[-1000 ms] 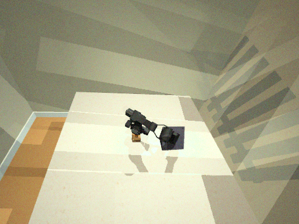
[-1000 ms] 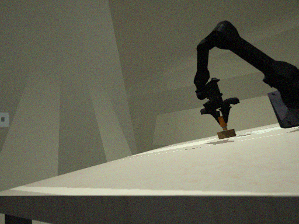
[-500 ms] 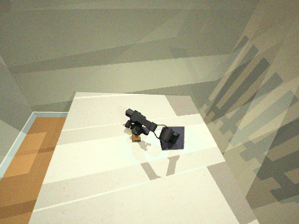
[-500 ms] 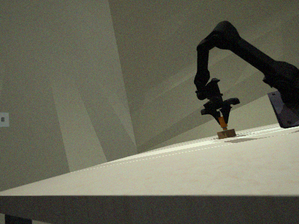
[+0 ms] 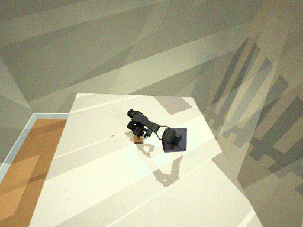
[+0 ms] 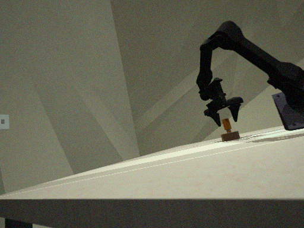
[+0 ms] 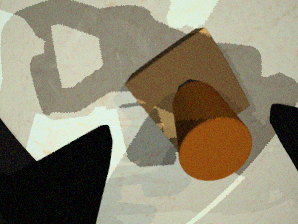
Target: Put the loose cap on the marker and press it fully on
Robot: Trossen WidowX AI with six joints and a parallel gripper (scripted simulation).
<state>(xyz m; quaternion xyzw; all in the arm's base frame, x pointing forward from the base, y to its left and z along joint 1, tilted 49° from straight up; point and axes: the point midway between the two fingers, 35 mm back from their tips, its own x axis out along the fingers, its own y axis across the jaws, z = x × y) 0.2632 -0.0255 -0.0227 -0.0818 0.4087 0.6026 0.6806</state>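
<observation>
Right now the orange cap is right at my gripper tip. The rest, counted from my gripper tip: tan holder block: 60 mm below.
</observation>
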